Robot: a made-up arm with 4 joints.
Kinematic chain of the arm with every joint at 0, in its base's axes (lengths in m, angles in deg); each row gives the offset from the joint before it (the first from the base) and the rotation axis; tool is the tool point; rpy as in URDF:
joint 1: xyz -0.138 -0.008 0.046 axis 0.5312 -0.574 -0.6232
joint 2: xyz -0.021 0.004 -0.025 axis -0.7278 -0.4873 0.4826
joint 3: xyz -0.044 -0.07 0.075 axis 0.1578 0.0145 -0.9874
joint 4: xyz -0.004 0 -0.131 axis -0.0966 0.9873 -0.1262
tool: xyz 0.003 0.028 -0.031 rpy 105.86 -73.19 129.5
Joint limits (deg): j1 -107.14..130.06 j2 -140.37..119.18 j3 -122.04..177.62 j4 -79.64..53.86
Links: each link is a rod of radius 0.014 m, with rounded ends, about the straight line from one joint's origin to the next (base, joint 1, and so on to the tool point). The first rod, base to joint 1, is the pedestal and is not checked.
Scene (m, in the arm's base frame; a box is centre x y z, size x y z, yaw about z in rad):
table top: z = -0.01
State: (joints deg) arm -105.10 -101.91 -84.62 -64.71
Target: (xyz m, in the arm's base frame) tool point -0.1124 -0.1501 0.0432
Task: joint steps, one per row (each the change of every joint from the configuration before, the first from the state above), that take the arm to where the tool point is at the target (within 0.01 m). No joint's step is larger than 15 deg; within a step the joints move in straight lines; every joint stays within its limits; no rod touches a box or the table.
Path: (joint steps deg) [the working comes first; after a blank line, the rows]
Joints at the target: -66.05 13.02 -122.04 -33.04
Straight joint move there: clear.

1: 4.88 14.37 -4.68 3.96
2: 4.88 14.36 -4.68 3.96
3: 4.88 14.37 -4.67 3.95
4: 4.88 14.36 -4.68 3.96
5: 4.89 14.37 -4.68 3.96
6: 4.88 14.37 -4.68 3.96
7: 4.88 14.36 -4.67 3.96
8: 4.88 14.37 -4.68 3.96

